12 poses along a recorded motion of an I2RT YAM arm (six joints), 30 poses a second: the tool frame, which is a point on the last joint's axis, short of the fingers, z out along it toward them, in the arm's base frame.
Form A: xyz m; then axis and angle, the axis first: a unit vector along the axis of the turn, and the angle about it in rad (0 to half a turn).
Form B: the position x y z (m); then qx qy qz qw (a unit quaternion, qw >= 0). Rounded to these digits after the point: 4 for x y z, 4 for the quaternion.
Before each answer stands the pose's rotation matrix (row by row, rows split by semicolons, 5 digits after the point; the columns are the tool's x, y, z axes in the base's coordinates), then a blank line. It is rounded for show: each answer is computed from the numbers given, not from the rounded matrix.
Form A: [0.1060 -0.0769 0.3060 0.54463 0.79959 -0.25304 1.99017]
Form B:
0.01022 0.84392 0.53637; 0.38169 0.49249 -0.78215; -0.92423 0.21272 -0.31709

[0.1060 -0.0769 0.3060 0.4568 0.6707 -0.2123 0.5444]
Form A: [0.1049 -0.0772 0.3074 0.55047 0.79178 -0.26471 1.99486]
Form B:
0.01623 0.85645 0.51598; 0.37392 0.47340 -0.79754; -0.92732 0.20588 -0.31256

[0.1049 -0.0772 0.3074 0.4624 0.6652 -0.2224 0.5425]
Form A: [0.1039 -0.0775 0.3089 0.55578 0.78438 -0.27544 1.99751]
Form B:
0.02285 0.86710 0.49760; 0.36562 0.45600 -0.81141; -0.93048 0.20048 -0.30662

[0.1039 -0.0775 0.3089 0.4673 0.6595 -0.2316 0.5413]
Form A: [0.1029 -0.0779 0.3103 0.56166 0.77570 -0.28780 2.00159]
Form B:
0.02960 0.87912 0.47568; 0.35611 0.43539 -0.82682; -0.93397 0.19387 -0.30017

[0.1029 -0.0779 0.3103 0.4729 0.6531 -0.2423 0.5396]
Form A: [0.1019 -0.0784 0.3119 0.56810 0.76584 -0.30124 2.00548]
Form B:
0.03753 0.89152 0.45142; 0.34507 0.41239 -0.84313; -0.93783 0.18741 -0.29216

[0.1019 -0.0784 0.3119 0.4789 0.6456 -0.2539 0.5380]
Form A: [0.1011 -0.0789 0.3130 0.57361 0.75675 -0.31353 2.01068]
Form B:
0.04331 0.90261 0.42828; 0.33524 0.39070 -0.85730; -0.94114 0.18070 -0.28567

[0.1011 -0.0789 0.3130 0.4843 0.6390 -0.2647 0.5358]
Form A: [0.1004 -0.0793 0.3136 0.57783 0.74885 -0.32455 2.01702]
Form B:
0.04642 0.91222 0.40706; 0.32668 0.37123 -0.86918; -0.94399 0.17332 -0.28077

[0.1004 -0.0793 0.3136 0.4889 0.6336 -0.2746 0.5331]
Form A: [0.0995 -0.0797 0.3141 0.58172 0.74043 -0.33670 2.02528]
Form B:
0.04796 0.92233 0.38342; 0.31729 0.34991 -0.88141; -0.94712 0.16392 -0.27586

[0.0995 -0.0797 0.3141 0.4934 0.6281 -0.2856 0.5296]
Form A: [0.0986 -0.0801 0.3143 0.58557 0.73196 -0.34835 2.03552]
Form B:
0.04839 0.93211 0.35893; 0.30930 0.32770 -0.89272; -0.94973 0.15421 -0.27244

[0.0986 -0.0801 0.3143 0.4983 0.6228 -0.2964 0.5253]
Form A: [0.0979 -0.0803 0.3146 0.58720 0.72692 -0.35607 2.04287]
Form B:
0.04686 0.93807 0.34325; 0.30382 0.31396 -0.89951; -0.95158 0.14644 -0.27029

[0.0979 -0.0803 0.3146 0.5008 0.6200 -0.3037 0.5221]
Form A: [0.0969 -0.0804 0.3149 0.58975 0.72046 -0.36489 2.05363]
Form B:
0.04499 0.94533 0.32299; 0.29898 0.29576 -0.90727; -0.95320 0.13739 -0.26933

[0.0969 -0.0804 0.3149 0.5046 0.6165 -0.3122 0.5175]
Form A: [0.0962 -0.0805 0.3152 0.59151 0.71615 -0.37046 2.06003]
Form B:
0.04436 0.94969 0.31003; 0.29568 0.28395 -0.91211; -0.95425 0.13214 -0.26821

[0.0962 -0.0805 0.3152 0.5071 0.6140 -0.3176 0.5148]
